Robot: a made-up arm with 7 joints.
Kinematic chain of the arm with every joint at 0, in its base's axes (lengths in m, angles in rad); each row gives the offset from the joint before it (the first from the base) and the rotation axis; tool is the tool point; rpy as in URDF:
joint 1: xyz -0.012 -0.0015 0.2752 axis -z
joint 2: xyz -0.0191 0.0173 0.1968 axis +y
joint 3: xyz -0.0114 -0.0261 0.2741 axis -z
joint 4: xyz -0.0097 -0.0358 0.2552 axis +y
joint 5: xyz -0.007 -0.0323 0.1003 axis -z
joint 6: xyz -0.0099 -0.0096 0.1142 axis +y
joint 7: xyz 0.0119 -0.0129 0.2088 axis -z
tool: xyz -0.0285 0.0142 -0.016 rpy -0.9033 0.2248 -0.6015
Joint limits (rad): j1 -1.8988..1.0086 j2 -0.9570..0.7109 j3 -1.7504..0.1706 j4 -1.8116..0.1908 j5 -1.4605..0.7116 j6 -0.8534..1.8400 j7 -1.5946..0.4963
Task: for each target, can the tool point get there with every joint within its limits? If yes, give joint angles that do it. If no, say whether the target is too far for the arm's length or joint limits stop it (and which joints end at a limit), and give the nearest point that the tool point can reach.
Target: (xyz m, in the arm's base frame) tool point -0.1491 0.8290 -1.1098
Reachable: no: too far | nearest point -0.3164 0.4483 0.3499 | short by 1.518 m
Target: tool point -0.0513 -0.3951 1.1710
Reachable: yes | joints 0.3172 0.2250 -1.2694 -1.2339 -0.5539 0.3740 -0.7099
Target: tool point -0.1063 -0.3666 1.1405
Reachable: yes | joints 0.2653 0.3320 -0.8972 -1.2654 -0.8068 0.0495 0.0055
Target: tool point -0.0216 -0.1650 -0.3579
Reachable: no: joint limits stop it (at a limit: joint 2, joint 3, joint 4, joint 7) | nearest point -0.0388 -0.4581 0.3625 | short by 0.778 m
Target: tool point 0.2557 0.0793 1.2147
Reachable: yes | joints -1.6492 0.2465 -0.9033 -1.3893 0.0633 1.2654 -0.1097
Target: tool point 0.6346 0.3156 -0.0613
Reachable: no: joint limits stop it (at a limit: joint 2, joint 3, joint 4, joint 6) | nearest point 0.4330 0.2168 0.5800 | short by 0.679 m
